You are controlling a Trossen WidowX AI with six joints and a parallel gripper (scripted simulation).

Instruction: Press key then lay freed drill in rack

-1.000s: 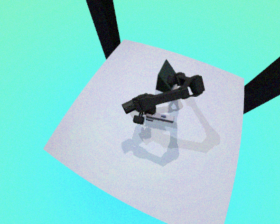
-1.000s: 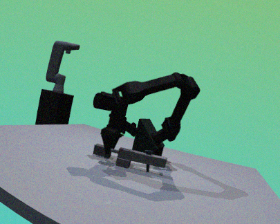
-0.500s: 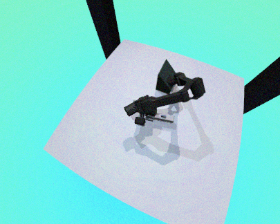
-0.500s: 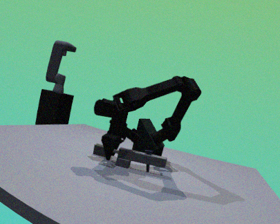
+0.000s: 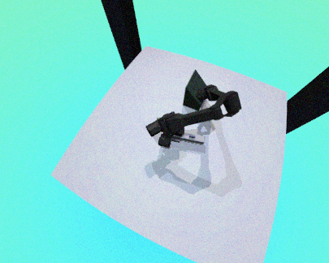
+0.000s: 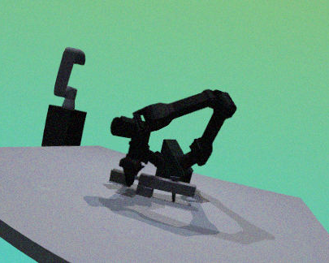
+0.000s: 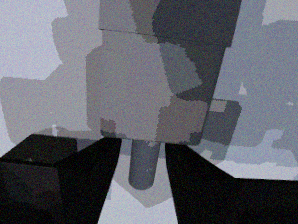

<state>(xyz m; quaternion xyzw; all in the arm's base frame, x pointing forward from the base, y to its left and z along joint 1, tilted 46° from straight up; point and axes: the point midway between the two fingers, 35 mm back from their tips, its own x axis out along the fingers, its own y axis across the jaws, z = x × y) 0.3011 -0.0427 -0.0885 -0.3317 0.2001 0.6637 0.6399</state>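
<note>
Now: the drill 10 mm behind my gripper tip, 50 mm to the left of it and 30 mm above it. The rest, counted from my gripper tip: key: 30 mm behind, 140 mm to the left, 30 mm above; then rack: 60 mm behind, 60 mm to the right.
</note>
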